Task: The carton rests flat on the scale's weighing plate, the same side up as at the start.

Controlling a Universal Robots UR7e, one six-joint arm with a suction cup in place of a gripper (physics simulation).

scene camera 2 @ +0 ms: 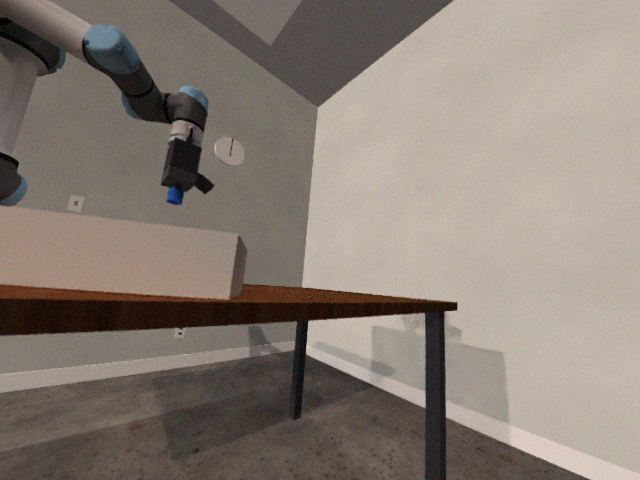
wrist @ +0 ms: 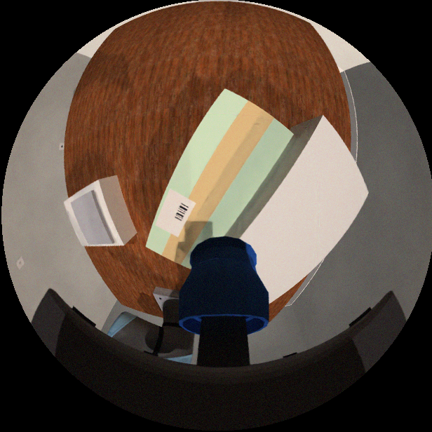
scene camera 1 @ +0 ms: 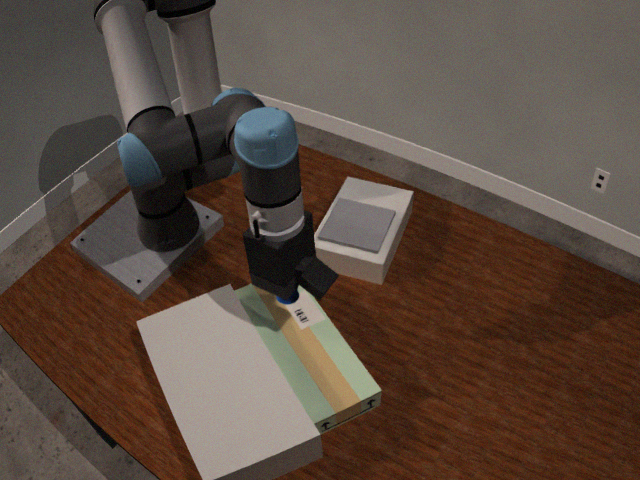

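Seen in the pictures: end effector, tool point: (scene camera 2: 174,202); arm's base, origin of the base link: (scene camera 1: 168,228).
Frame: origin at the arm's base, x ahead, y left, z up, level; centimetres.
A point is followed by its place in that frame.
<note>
The carton (scene camera 1: 338,351) @(x 51.5, y -10.2, z 2.3 cm) (wrist: 215,165), pale green with a tan tape band and a barcode label on top, lies flat on the table, close along the white block; it does not show in scene camera 2. The scale (scene camera 1: 377,191) @(x 37.3, y 31.3, z 2.8 cm) (wrist: 118,210) is a white box with a grey weighing plate (scene camera 1: 356,224) @(x 39.4, y 17.7, z 4.5 cm) (wrist: 92,217); it stands apart from the carton, towards the back wall, and its plate is bare. My gripper (scene camera 1: 287,298) @(x 44.7, y -13.5, z 17.2 cm) (scene camera 2: 174,197) (wrist: 222,243), a blue suction cup, is open and holds nothing. It hangs above the carton's label end, the end nearer the arm's base.
A large white block (scene camera 1: 222,382) @(x 40.1, y -28.1, z 6.6 cm) (scene camera 2: 118,258) @(x 36.0, y -37.6, z 1.2 cm) (wrist: 310,215) lies along the carton's long side, its top higher than the carton's. The arm's grey base plate (scene camera 1: 118,258) @(x -4.5, y -13.6, z -0.2 cm) is at the table's left. The wooden table (scene camera 1: 465,335) @(x 69.7, y 8.0, z -3.3 cm) extends to the right of the carton and scale.
</note>
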